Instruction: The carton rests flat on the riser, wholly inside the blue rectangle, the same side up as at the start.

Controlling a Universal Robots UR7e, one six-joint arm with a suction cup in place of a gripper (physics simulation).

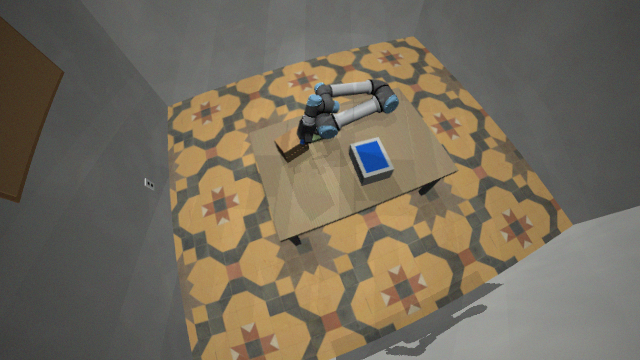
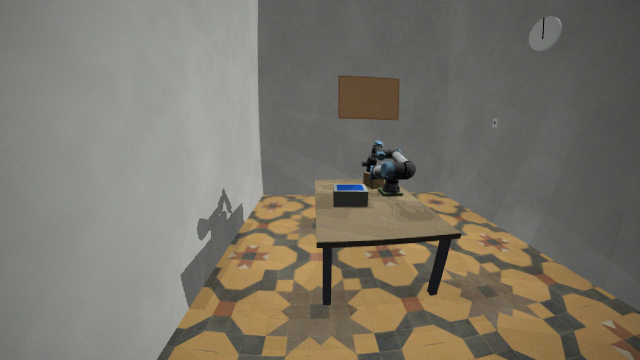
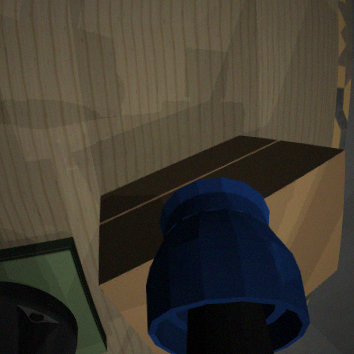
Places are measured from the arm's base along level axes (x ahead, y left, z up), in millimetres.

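Pixels of known places: hand at its tool point: (image 1: 302, 142) (image 2: 367, 171) (image 3: 214, 225); arm's base at its link origin: (image 2: 391, 190) (image 3: 11, 330).
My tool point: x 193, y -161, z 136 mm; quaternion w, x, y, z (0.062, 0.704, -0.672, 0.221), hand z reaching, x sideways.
Observation:
Ahead of a thing's pixels: the offset from my tool point to its top centre. Level surfaces: height alone.
The carton @[67 mm right, 72 mm back, 32 mm down] (image 1: 291, 145) (image 2: 372, 180) (image 3: 309, 218) is a brown box with tan faces and a dark face with a seam. It lies on the wooden table @[162 mm down] (image 1: 322, 196) (image 2: 380, 219) (image 3: 140, 70) near the far left edge, beside the arm's base. My suction cup (image 1: 304, 141) (image 3: 214, 197) is blue and sits right at the carton's edge on the base side; it holds nothing. I cannot tell whether it touches. The grey riser @[393 mm left, 195 mm ahead, 42 mm down] (image 1: 378, 175) (image 2: 350, 198) with the blue rectangle @[393 mm left, 195 mm ahead, 42 mm down] (image 1: 370, 156) (image 2: 349, 187) on top stands apart to the right, with nothing on it.
The arm's green base plate (image 3: 46, 267) (image 2: 390, 192) lies close beside the carton. The arm's folded links (image 1: 353, 101) hang over the table's back part. The table's far edge runs just behind the carton.

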